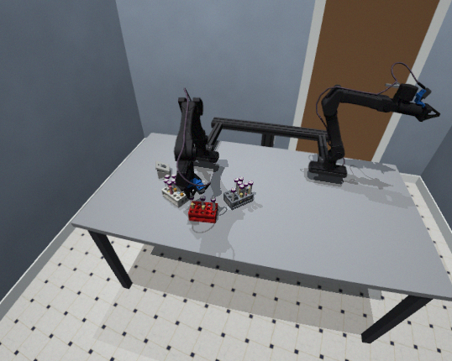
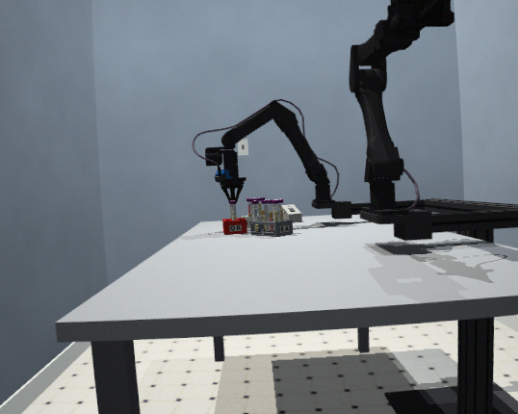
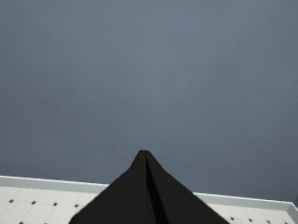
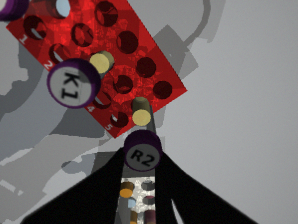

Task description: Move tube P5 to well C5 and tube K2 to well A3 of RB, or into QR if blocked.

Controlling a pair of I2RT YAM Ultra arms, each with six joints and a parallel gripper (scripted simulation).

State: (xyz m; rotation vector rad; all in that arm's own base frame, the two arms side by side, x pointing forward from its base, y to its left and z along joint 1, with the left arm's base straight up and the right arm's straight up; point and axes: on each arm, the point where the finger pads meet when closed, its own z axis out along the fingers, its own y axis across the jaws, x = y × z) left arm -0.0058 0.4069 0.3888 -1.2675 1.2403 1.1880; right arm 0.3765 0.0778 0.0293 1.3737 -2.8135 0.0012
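Observation:
Right now my right hand is 60 mm to the right of the red rack QR and 100 mm above it. Round my right hand: grey rack RA: 130 mm behind, 210 mm to the left, 100 mm below; then pale box: 270 mm behind, 250 mm to the right, 80 mm below; then white rack RB: 90 mm behind, 110 mm to the right, 100 mm below.

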